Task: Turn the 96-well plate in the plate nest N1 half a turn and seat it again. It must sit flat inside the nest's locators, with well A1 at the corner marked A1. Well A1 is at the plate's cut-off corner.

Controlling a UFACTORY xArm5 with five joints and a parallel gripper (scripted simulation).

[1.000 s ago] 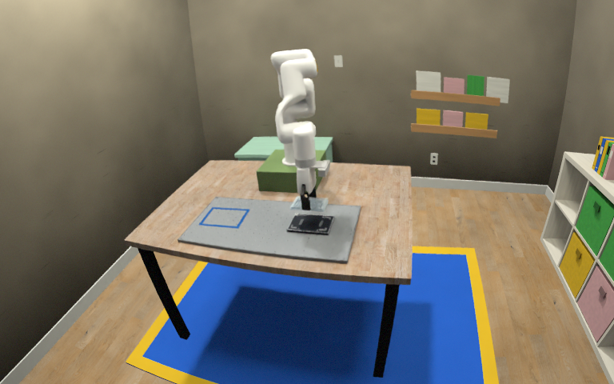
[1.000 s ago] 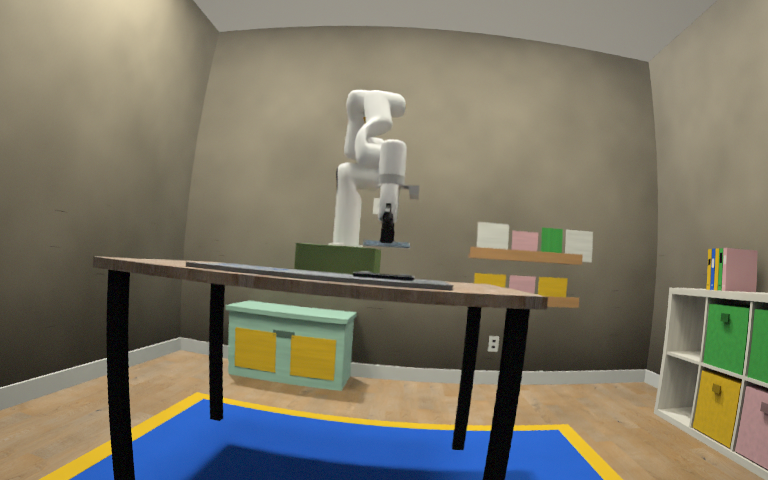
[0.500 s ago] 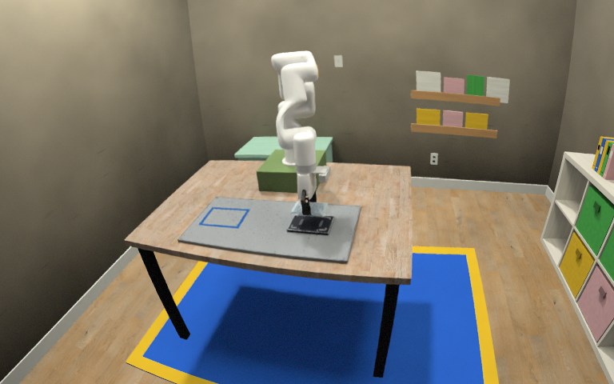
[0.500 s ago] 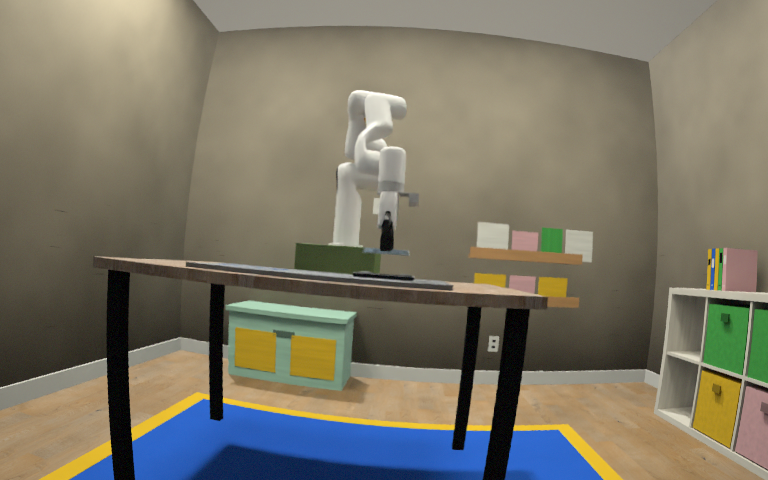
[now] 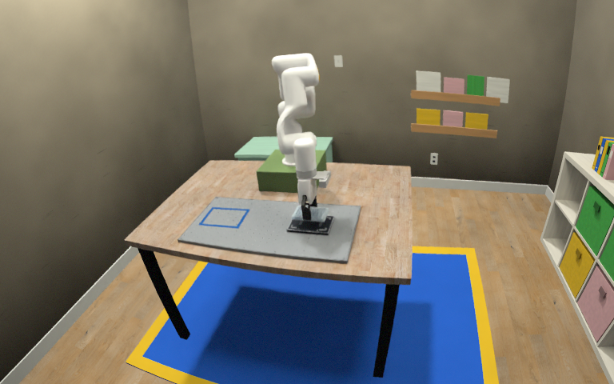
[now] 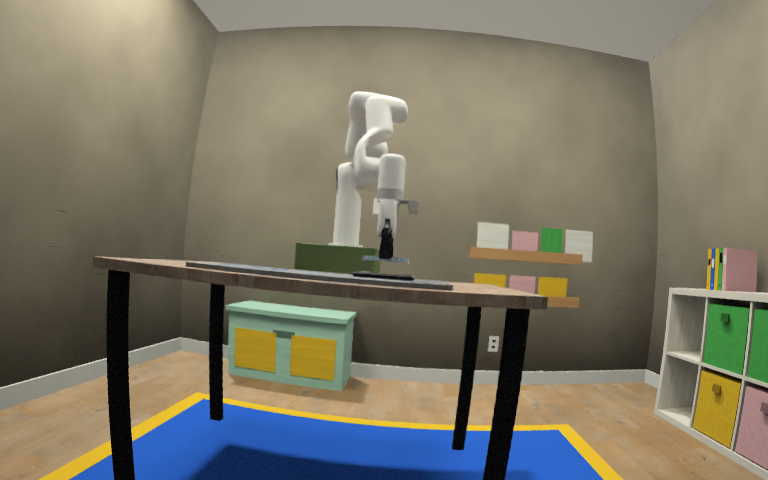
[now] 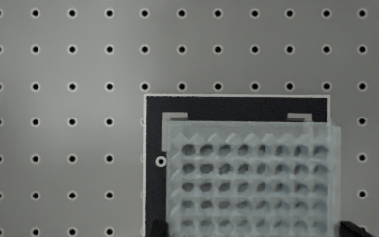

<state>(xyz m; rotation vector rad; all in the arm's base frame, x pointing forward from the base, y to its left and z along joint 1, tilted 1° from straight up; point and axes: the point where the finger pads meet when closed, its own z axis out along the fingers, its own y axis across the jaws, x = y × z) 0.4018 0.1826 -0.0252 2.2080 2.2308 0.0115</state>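
The black plate nest N1 lies 6 cm below my hand. Round my hand: 96-well plate: 1 cm below.
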